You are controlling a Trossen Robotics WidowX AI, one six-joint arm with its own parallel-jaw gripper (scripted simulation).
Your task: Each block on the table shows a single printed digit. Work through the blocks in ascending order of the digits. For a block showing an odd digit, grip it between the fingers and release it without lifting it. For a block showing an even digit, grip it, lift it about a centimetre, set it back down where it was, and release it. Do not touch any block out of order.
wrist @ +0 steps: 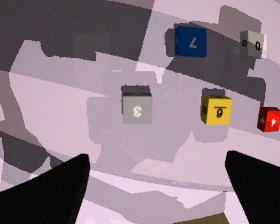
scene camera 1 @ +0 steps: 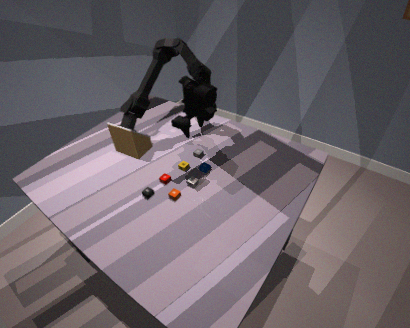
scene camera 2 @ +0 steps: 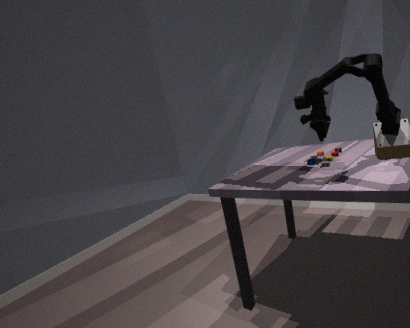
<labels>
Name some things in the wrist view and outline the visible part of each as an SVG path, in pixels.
My gripper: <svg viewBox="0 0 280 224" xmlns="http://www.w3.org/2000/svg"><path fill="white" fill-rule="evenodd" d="M89 154L77 154L76 157L69 159L67 162L62 162L59 166L39 174L39 176L30 179L30 181L16 184L14 187L1 191L0 224L75 224L81 203L84 202L82 198L85 197L87 182L89 182L89 179L87 179L91 171ZM231 149L226 154L225 169L227 174L229 174L236 197L239 198L242 211L245 212L247 222L250 224L280 224L280 167Z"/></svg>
A yellow block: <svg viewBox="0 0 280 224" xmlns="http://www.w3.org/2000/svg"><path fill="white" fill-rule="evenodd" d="M204 94L204 98L202 98L201 121L205 122L205 124L229 124L232 99L226 96Z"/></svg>
</labels>
